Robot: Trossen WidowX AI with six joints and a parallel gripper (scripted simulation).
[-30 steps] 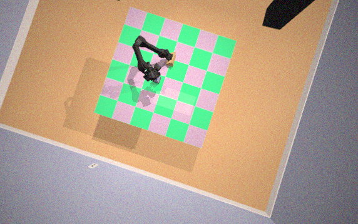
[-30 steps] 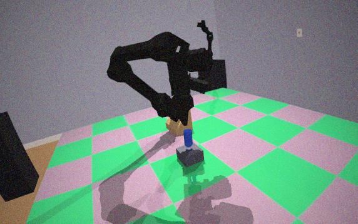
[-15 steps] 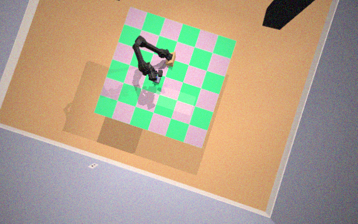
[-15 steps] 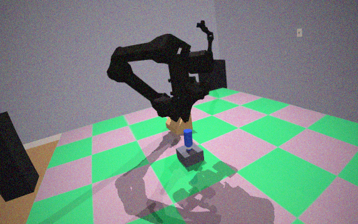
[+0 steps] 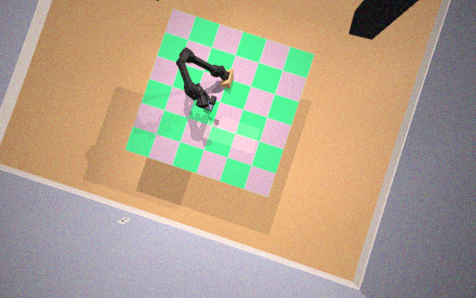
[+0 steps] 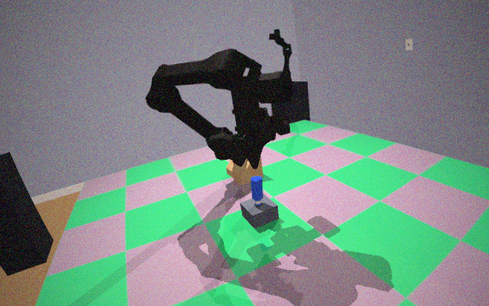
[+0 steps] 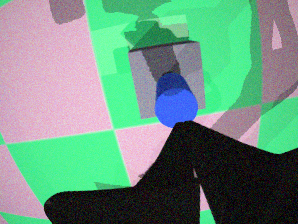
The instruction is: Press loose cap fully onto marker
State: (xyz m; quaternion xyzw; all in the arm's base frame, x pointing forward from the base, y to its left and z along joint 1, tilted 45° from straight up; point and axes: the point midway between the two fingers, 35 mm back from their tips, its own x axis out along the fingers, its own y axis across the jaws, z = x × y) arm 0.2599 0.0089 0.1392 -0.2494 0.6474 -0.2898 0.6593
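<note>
Now: gripper tip 50 mm above the blue cap.
</note>
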